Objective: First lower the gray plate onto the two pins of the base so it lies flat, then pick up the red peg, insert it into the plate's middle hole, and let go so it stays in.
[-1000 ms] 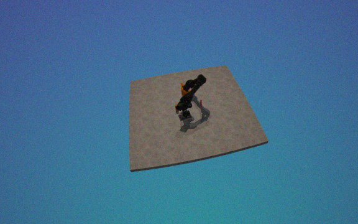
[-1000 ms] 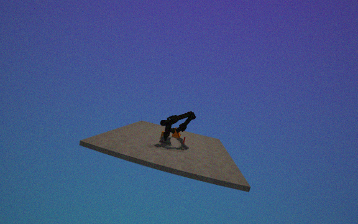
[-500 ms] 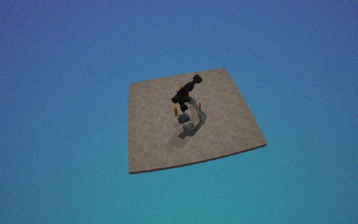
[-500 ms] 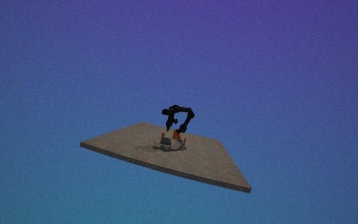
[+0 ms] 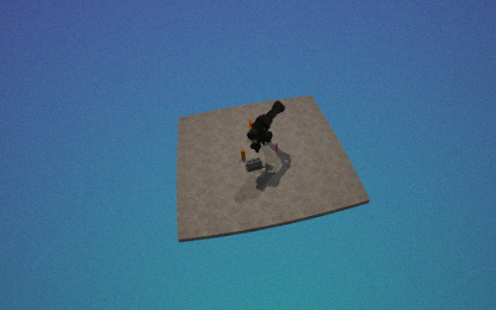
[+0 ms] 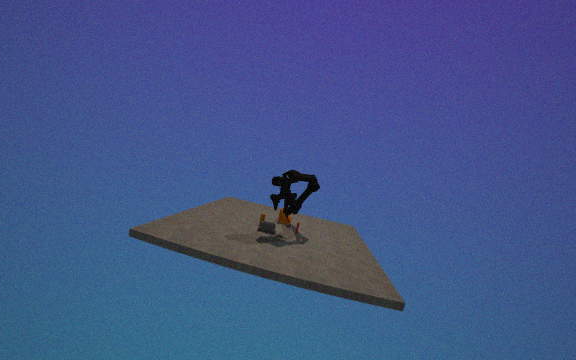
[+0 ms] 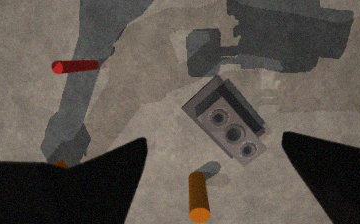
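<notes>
Now: gripper tip 8 cm past the red peg, 14 cm to the right of it and 11 cm above it. Also, from my gripper tip: base: 6 cm to the right, 14 cm below; then orange peg: 11 cm behind, 11 cm to the right, 11 cm below; then gray plate: 6 cm to the right, 11 cm below.
</notes>
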